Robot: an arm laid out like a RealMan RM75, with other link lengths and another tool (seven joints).
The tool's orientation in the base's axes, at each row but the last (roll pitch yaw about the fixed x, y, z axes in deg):
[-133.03, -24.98, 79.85]
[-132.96, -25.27, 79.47]
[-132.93, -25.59, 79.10]
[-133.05, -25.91, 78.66]
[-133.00, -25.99, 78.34]
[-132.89, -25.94, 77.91]
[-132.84, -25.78, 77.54]
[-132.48, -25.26, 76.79]
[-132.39, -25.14, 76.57]
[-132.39, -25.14, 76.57]
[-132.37, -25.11, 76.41]
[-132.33, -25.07, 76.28]
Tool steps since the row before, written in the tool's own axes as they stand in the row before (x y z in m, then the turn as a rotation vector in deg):
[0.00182, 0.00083, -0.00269, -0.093, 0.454, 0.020]
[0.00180, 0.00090, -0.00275, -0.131, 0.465, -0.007]
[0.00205, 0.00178, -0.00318, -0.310, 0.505, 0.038]
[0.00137, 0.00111, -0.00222, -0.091, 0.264, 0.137]
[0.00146, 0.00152, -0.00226, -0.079, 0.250, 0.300]
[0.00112, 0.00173, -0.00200, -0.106, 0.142, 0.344]
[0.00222, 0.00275, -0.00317, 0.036, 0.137, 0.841]
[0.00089, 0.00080, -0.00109, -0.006, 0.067, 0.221]
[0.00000, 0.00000, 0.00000, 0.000, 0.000, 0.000]
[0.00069, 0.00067, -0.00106, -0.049, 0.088, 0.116]
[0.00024, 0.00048, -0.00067, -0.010, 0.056, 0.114]
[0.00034, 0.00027, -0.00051, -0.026, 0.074, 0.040]
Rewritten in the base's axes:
[0.00269, 0.00067, 0.00188, 0.301, 0.009, -0.352]
[0.00278, 0.00061, 0.00187, 0.321, -0.034, -0.359]
[0.00376, 0.00078, 0.00166, 0.290, -0.167, -0.491]
[0.00252, 0.00044, 0.00123, 0.087, 0.027, -0.297]
[0.00286, 0.00056, 0.00103, -0.028, 0.107, -0.383]
[0.00279, 0.00039, 0.00057, -0.141, 0.084, -0.350]
[0.00451, 0.00099, 0.00109, -0.441, 0.430, -0.590]
[0.00148, 0.00042, 0.00051, -0.096, 0.104, -0.182]
[0.00000, 0.00000, 0.00000, 0.000, 0.000, 0.000]
[0.00132, 0.00023, 0.00049, -0.022, 0.022, -0.150]
[0.00084, -0.00002, 0.00019, -0.036, 0.051, -0.111]
[0.00060, 0.00011, 0.00027, 0.022, 0.006, -0.085]

